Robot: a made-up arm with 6 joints. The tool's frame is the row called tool. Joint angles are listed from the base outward.
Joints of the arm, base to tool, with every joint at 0 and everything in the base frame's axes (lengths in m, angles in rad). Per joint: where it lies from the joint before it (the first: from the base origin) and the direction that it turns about. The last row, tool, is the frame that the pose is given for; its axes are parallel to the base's.
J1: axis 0 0 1 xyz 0.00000 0.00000 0.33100
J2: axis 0 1 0 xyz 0.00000 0.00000 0.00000
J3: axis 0 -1 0 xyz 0.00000 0.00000 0.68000
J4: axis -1 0 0 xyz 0.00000 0.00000 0.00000
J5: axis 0 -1 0 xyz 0.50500 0.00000 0.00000
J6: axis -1 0 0 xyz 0.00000 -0.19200 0.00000
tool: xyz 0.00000 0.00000 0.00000
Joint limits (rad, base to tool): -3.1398..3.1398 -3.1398..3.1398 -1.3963..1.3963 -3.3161..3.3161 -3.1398..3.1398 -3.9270..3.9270
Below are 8 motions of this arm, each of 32 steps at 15 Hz.
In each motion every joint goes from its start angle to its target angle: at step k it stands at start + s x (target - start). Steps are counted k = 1, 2, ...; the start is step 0. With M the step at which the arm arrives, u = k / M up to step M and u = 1 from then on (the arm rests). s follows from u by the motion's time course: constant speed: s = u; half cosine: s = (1 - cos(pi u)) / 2; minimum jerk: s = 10 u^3 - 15 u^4 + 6 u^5.
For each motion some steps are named. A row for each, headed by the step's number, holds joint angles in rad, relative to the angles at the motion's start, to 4 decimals.
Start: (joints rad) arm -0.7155 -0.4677 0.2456 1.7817 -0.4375 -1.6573
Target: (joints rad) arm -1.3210 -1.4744 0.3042 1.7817 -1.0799 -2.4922
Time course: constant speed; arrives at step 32
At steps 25, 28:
25: -0.4730 -0.7865 0.0458 0.0000 -0.5019 -0.6523
28: -0.5298 -0.8809 0.0513 0.0000 -0.5621 -0.7305

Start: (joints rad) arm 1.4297 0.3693 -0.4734 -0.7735 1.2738 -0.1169
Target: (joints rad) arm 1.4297 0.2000 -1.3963 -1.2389 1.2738 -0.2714
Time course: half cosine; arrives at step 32
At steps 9, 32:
9: 0.0000 -0.0309 -0.1687 -0.0851 0.0000 -0.0282
32: 0.0000 -0.1693 -0.9229 -0.4654 0.0000 -0.1545

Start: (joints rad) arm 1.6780 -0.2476 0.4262 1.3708 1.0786 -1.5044
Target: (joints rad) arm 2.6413 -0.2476 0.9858 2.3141 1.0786 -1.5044
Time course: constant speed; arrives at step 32
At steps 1, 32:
1: 0.0301 0.0000 0.0175 0.0295 0.0000 0.0000
32: 0.9633 0.0000 0.5596 0.9433 0.0000 0.0000

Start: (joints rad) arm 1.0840 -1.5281 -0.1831 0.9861 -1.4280 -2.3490
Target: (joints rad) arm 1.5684 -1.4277 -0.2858 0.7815 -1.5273 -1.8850
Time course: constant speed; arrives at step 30
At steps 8, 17, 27, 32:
8: 0.1292 0.0268 -0.0274 -0.0546 -0.0265 0.1237
17: 0.2745 0.0569 -0.0582 -0.1159 -0.0563 0.2629
27: 0.4360 0.0904 -0.0924 -0.1841 -0.0894 0.4176
32: 0.4844 0.1004 -0.1027 -0.2046 -0.0993 0.4640

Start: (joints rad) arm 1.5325 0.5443 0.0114 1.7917 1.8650 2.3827
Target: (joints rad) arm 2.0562 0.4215 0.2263 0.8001 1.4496 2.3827
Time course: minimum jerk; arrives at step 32
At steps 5, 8, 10, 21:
5: 0.0156 -0.0037 0.0064 -0.0295 -0.0124 0.0000
8: 0.0542 -0.0127 0.0222 -0.1026 -0.0430 0.0000
10: 0.0943 -0.0221 0.0387 -0.1785 -0.0748 0.0000
21: 0.4056 -0.0951 0.1664 -0.7679 -0.3217 0.0000

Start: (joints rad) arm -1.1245 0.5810 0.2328 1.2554 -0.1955 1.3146
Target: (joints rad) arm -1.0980 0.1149 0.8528 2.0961 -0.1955 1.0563
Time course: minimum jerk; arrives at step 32
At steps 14, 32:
14: 0.0102 -0.1790 0.2381 0.3229 0.0000 -0.0992
32: 0.0265 -0.4661 0.6200 0.8407 0.0000 -0.2583

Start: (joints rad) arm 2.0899 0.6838 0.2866 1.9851 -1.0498 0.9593
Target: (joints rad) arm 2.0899 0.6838 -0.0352 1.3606 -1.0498 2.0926
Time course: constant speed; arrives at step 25
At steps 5, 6, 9, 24, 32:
5: 0.0000 0.0000 -0.0644 -0.1249 0.0000 0.2267
6: 0.0000 0.0000 -0.0772 -0.1499 0.0000 0.2720
9: 0.0000 0.0000 -0.1158 -0.2248 0.0000 0.4080
24: 0.0000 0.0000 -0.3089 -0.5995 0.0000 1.0880
32: 0.0000 0.0000 -0.3218 -0.6245 0.0000 1.1333

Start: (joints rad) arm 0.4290 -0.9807 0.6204 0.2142 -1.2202 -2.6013
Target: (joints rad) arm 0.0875 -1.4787 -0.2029 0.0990 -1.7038 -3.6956
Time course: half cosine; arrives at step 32
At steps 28, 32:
28: -0.3285 -0.4790 -0.7920 -0.1108 -0.4652 -1.0527
32: -0.3415 -0.4980 -0.8233 -0.1152 -0.4836 -1.0943

